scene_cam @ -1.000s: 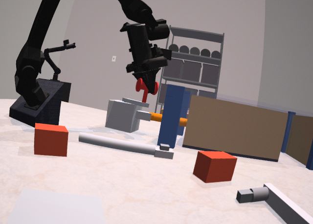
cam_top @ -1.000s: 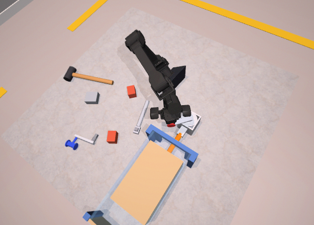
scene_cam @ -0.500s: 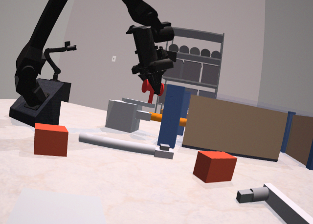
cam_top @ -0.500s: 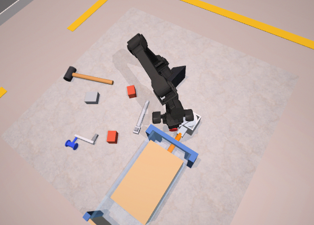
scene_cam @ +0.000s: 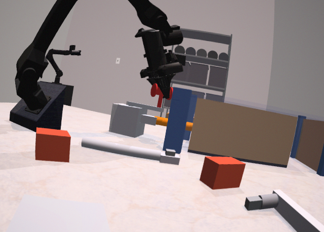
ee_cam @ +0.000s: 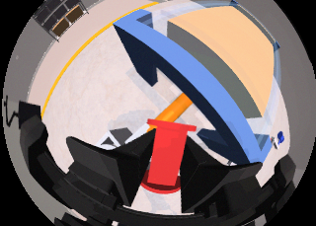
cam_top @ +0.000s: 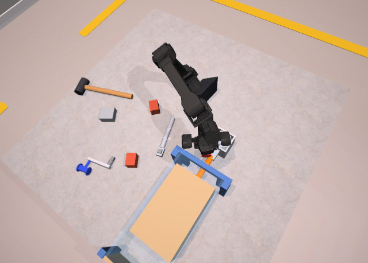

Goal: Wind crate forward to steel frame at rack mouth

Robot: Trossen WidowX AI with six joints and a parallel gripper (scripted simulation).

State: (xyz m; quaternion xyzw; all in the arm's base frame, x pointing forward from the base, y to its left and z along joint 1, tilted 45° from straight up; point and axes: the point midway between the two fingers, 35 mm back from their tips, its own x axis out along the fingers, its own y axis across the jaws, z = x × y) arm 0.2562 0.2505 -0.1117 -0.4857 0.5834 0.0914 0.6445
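My gripper tip is now 5 cm past the crank handle, 1 cm to the left of it and 3 cm above it. Round my gripper tip: frame 5 cm ahead, 2 cm to the left, 2 cm below; red knob 1 cm behind, 1 cm to the right; grey winch 13 cm behind, 1 cm to the right, 10 cm below.
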